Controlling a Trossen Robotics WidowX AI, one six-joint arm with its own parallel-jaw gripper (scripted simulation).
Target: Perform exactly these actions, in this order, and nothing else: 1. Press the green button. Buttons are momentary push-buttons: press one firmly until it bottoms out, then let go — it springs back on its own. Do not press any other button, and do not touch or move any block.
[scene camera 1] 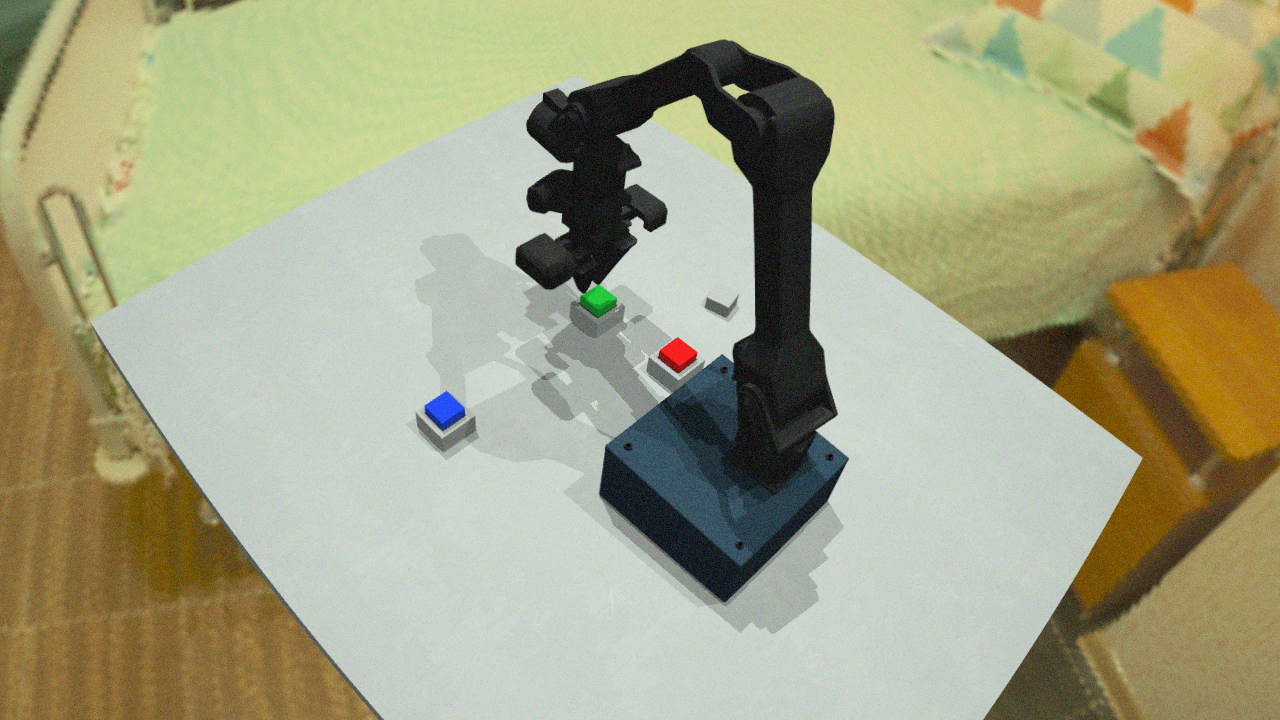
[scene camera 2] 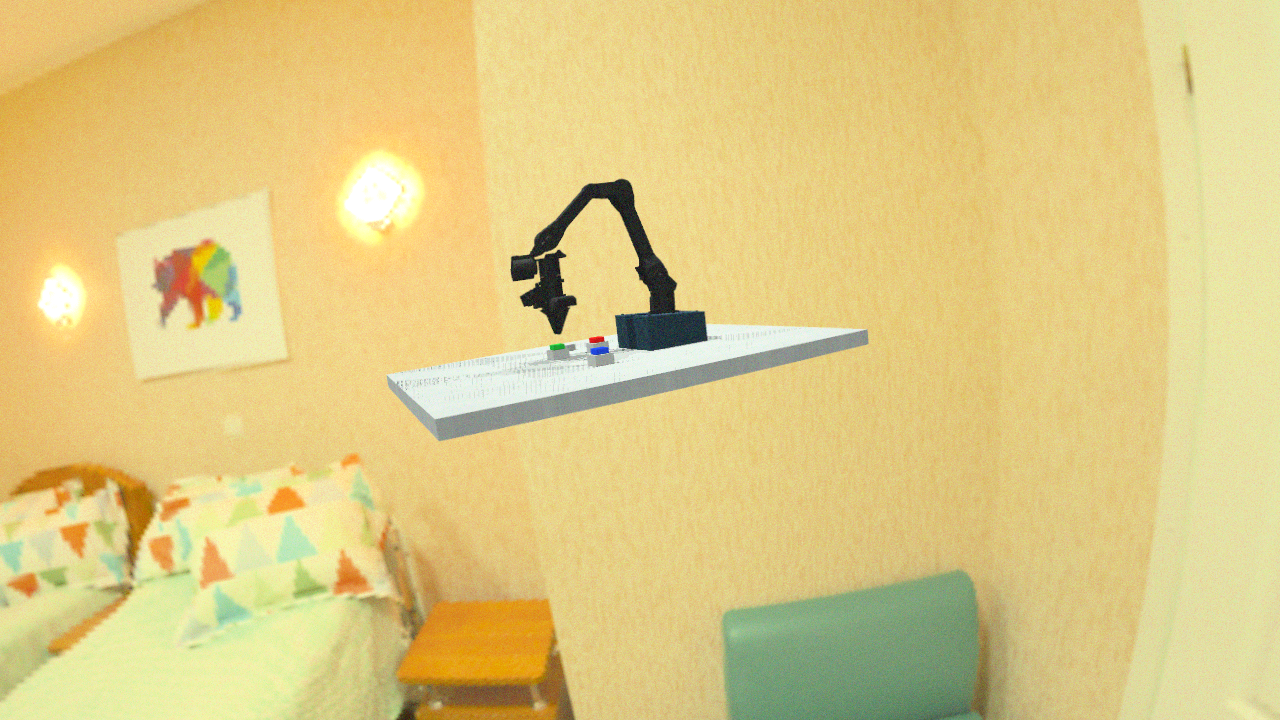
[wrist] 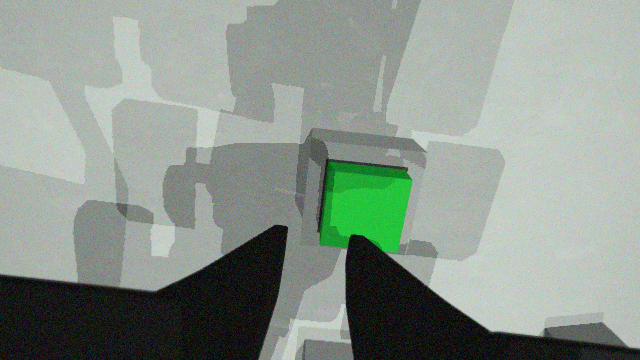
Labels:
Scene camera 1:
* my gripper: 589, 287
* small grey block: 721, 299

